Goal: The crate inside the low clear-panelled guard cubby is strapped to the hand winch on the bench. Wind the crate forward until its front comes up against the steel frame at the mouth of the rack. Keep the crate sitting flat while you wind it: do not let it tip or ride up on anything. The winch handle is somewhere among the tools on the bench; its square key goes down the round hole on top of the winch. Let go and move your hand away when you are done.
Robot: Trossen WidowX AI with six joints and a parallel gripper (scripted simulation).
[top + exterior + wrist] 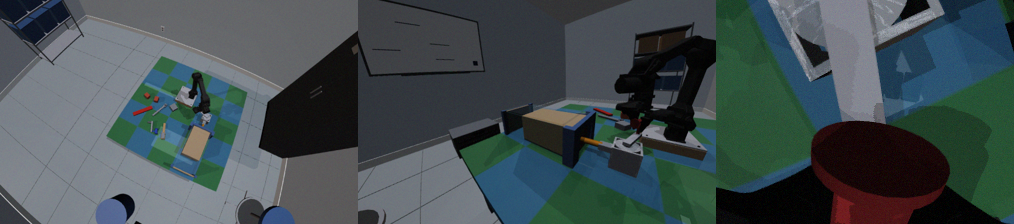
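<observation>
Right now my gripper tip is 10 mm past the red knob and 20 mm below it. Round my gripper tip: grey crank arm (10 mm ahead, 40 mm to the left, 10 mm below); blue steel frame (190 mm ahead, 90 mm to the left, 10 mm below); grey winch (10 mm ahead, 90 mm to the left, 80 mm below).
</observation>
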